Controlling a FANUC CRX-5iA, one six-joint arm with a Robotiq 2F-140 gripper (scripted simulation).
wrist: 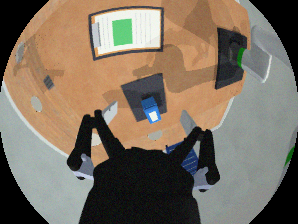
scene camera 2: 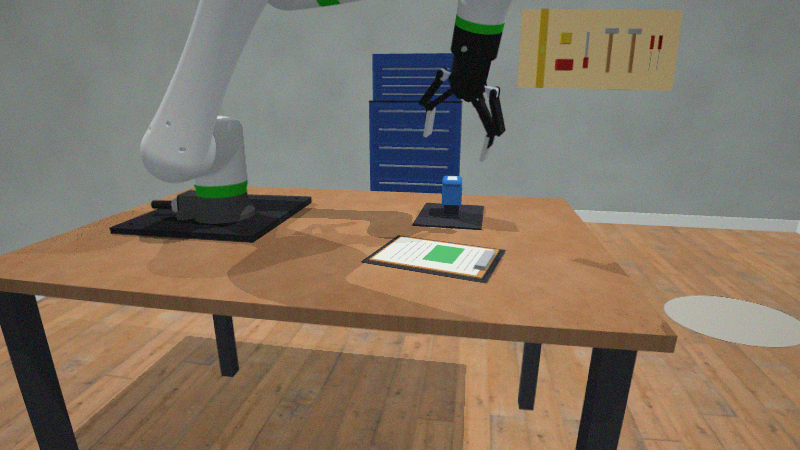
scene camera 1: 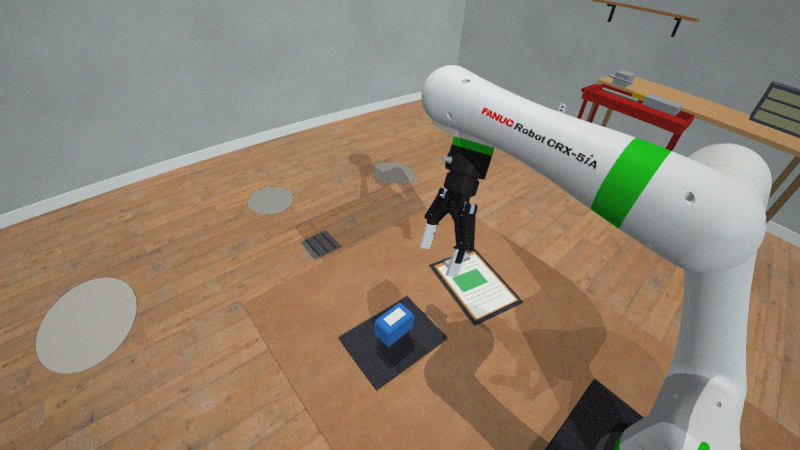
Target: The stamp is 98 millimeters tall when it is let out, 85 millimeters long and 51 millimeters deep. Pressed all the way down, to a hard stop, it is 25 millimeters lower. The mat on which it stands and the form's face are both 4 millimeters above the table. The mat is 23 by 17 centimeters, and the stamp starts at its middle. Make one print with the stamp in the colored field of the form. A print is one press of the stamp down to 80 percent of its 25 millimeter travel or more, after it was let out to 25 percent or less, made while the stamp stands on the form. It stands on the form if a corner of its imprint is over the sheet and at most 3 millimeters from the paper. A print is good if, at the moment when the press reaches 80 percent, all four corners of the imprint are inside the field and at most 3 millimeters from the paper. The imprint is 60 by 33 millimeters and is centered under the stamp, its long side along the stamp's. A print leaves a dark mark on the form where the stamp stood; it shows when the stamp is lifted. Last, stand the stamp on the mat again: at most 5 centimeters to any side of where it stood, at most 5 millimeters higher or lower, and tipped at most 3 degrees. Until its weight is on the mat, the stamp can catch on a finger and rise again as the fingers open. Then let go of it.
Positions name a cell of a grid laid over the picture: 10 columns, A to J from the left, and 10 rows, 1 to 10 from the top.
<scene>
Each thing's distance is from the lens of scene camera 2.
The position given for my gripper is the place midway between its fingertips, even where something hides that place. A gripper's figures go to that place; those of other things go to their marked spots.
my gripper (scene camera 2: F4): 103 cm
blue stamp (scene camera 2: F5): 114 cm
form (scene camera 2: F6): 86 cm
mat (scene camera 2: F5): 119 cm
The marked spots on the form and the blue stamp are 33 cm apart.
</scene>
